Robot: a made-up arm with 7 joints. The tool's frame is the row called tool.
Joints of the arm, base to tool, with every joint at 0 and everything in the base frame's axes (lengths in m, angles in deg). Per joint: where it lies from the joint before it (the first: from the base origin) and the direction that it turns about. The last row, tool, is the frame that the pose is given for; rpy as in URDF.
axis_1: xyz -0.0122 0.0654 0.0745 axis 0 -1 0
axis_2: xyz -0.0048 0.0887 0.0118 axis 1 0 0
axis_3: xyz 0.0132 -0.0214 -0.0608 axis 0 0 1
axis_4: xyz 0.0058 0.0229 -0.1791 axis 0 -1 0
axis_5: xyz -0.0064 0.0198 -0.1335 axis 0 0 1
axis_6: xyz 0.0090 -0.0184 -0.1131 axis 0 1 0
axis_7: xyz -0.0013 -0.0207 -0.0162 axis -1 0 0
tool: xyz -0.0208 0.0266 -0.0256 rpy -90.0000 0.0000 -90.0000
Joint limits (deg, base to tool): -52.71..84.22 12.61..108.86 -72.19..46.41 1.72..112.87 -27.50..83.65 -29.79..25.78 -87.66..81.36
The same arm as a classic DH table. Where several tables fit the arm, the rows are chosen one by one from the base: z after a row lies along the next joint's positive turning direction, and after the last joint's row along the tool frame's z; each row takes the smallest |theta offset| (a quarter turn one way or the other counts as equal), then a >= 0, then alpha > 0; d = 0 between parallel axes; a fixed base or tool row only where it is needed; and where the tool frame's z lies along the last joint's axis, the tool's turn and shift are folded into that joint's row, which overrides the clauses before.
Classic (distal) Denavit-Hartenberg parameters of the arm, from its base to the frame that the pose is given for. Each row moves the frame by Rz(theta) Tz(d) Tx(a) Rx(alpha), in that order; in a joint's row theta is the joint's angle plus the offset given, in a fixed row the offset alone. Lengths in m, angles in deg.
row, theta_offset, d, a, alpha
base (fixed), 0, 0.0745, -0.0122, 90
axis_1, 90, -0.1541, 0.0118, 90
axis_2, 90, 0.0084, 0.0214, 90
axis_3, 90, -0.2399, 0.0058, 90
axis_4, 0, -0.0427, -0.0064, -90
axis_5, 0, -0.2466, 0.009, -90
axis_6, 90, -0.0391, 0.0162, -90
axis_7, -46.1, 0, 0.0369, 180
tool (fixed), -136.1, -0.0221, 0, 0
Joint limits (deg, base to tool): -52.71..84.22 12.61..108.86 -72.19..46.41 1.72..112.87 -27.5..83.65 -29.79..25.78 -87.66..81.36

